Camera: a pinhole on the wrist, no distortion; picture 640 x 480 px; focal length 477.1 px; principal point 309.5 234.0 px. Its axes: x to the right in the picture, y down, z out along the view. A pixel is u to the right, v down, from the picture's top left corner.
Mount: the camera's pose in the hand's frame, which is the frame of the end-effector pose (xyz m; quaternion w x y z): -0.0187 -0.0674 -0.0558 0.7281 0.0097 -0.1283 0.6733
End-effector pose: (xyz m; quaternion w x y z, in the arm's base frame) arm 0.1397 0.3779 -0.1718 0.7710 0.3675 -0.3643 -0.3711
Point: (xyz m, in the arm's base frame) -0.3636 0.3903 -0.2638
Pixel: 228 393
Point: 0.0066 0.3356 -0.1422
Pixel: 496 157
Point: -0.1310 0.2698 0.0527
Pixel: 576 101
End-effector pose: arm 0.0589 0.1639 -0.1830 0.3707 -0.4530 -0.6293 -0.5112
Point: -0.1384 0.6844 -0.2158
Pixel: 336 18
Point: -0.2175 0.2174 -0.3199
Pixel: outside the picture
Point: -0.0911 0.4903 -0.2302
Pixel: 330 40
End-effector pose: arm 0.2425 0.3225 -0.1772 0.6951 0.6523 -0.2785 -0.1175
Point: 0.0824 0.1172 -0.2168
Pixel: 464 181
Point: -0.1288 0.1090 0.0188
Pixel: outside the picture
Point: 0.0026 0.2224 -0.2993
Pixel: 358 408
